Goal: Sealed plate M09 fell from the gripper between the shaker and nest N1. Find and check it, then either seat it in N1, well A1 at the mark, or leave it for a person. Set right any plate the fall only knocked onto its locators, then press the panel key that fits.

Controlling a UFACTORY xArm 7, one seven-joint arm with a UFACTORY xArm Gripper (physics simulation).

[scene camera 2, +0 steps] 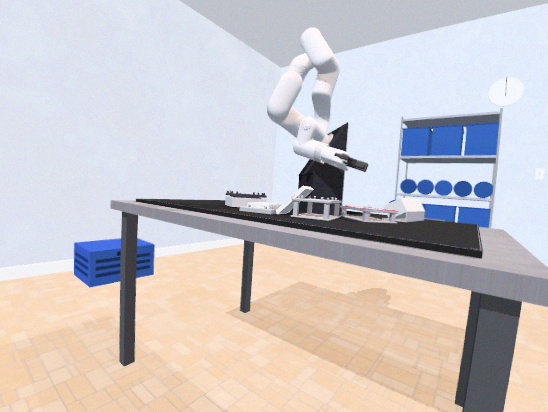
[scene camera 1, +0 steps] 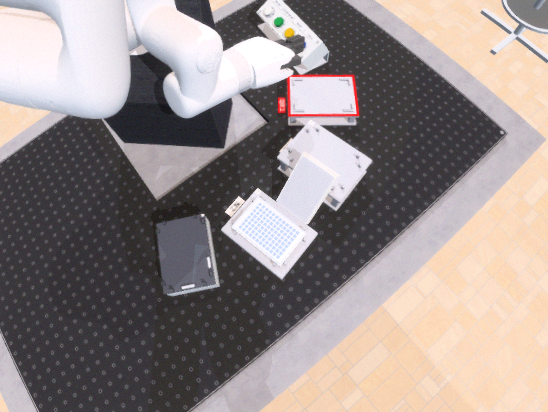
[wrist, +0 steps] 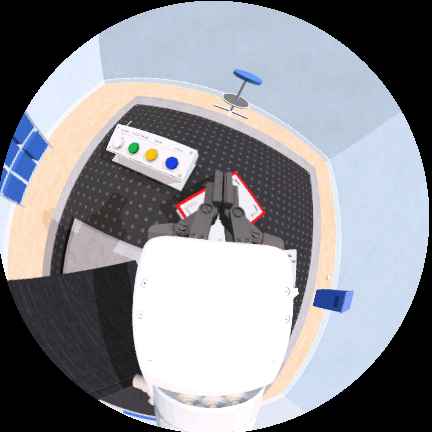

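Seen in the pictures: gripper, fingertip midpoint: (scene camera 2: 367,167) (scene camera 1: 301,42) (wrist: 220,180); arm's base at its link origin: (scene camera 1: 130,17).
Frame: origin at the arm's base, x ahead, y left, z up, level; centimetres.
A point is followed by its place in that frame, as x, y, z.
Observation:
A white sealed plate (scene camera 1: 307,187) (scene camera 2: 295,200) lies tilted, its upper end over the raised white nest stand (scene camera 1: 345,155) {41.5, 6.1, -24.0} (scene camera 2: 325,201) {46.7, 6.4, -24.2} and its lower end beside a low nest (scene camera 1: 282,274) {41.5, -21.6, -28.3}. A white plate with blue wells (scene camera 1: 269,231) {35.2, -15.5, -26.6} lies in that low nest; whether it is fully seated I cannot tell. The nest labels are too small to read. The key panel (scene camera 1: 319,56) {23.8, 30.3, -26.1} (scene camera 2: 411,211) {21.1, 35.3, -26.1} (wrist: 185,170) {21.8, 27.2, -23.8} has white, green, yellow and blue keys. My gripper (scene camera 1: 300,42) {24.0, 18.4, -11.6} (scene camera 2: 365,166) {24.0, 18.4, -11.6} (wrist: 220,180) {24.0, 18.4, -11.6} is shut and empty, above the table near the panel, and hides part of the blue key in scene camera 1.
A red-framed stand (scene camera 1: 322,95) {29.9, 19.2, -25.8} (wrist: 250,197) {36.6, 21.8, -25.8} with a red tag (scene camera 1: 281,105) {21.4, 14.5, -29.6} is between the panel and the raised nest. A dark-topped shaker (scene camera 1: 182,252) {22.8, -27.9, -24.3} (scene camera 2: 245,201) stands beyond the low nest. The black arm pedestal (scene camera 1: 175,122) {6.6, -5.6, -20.7} rises beside the stands.

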